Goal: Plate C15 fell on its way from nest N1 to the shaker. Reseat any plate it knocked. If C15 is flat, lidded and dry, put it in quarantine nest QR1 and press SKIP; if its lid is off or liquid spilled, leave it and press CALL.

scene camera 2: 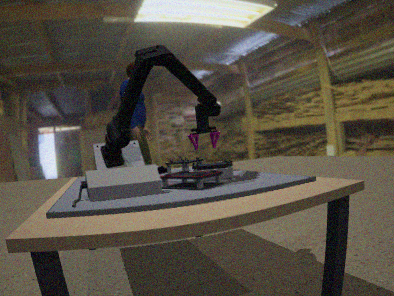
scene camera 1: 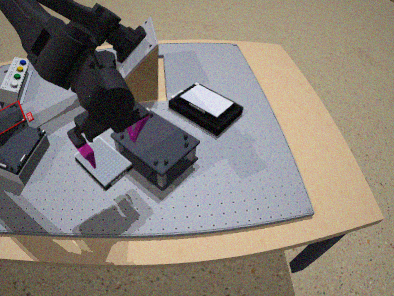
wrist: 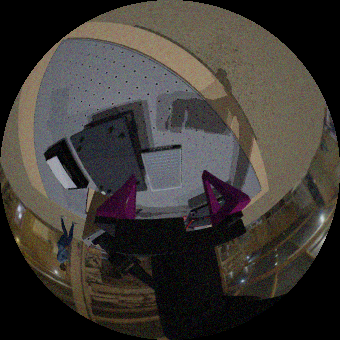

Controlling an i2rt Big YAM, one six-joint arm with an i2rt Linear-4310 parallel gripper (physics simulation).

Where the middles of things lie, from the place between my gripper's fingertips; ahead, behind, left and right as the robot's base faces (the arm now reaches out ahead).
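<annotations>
You'll find the shaker [scene camera 1: 31, 143] 26 cm to the right of my hand, 13 cm behind it and 8 cm below it. There's also the white-topped plate [scene camera 1: 210, 104], and that's 26 cm to the left of my hand, 19 cm behind it and 8 cm below it.
</annotations>
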